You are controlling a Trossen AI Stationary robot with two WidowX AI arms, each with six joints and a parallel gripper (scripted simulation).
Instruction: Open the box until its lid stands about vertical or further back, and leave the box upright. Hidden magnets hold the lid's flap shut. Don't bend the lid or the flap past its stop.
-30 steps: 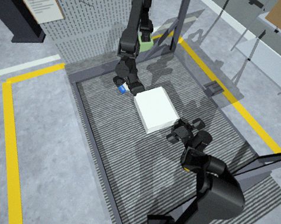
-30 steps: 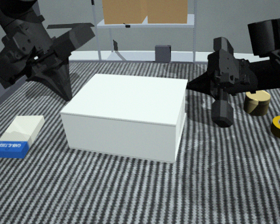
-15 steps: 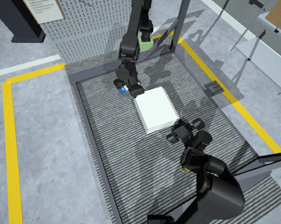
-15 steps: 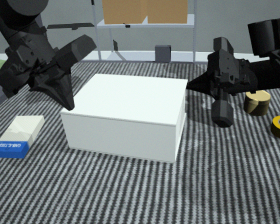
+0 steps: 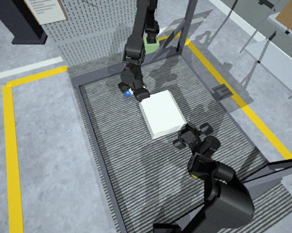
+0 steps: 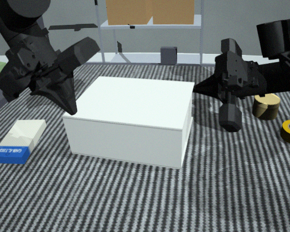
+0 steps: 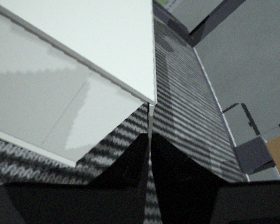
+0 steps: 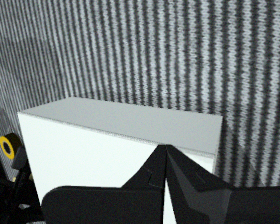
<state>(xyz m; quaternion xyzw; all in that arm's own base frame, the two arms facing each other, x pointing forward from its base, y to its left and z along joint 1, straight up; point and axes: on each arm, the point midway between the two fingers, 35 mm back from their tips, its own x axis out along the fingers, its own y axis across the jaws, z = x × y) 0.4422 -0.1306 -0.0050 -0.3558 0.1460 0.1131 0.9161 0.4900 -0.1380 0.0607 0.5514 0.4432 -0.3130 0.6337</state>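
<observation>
My left gripper is now 11 cm to the right of the tan cylinder, 7 cm past it and 4 cm above it. Also, from my left hand: yellow tape roll (19 cm to the left, 6 cm below, 1 cm behind).
</observation>
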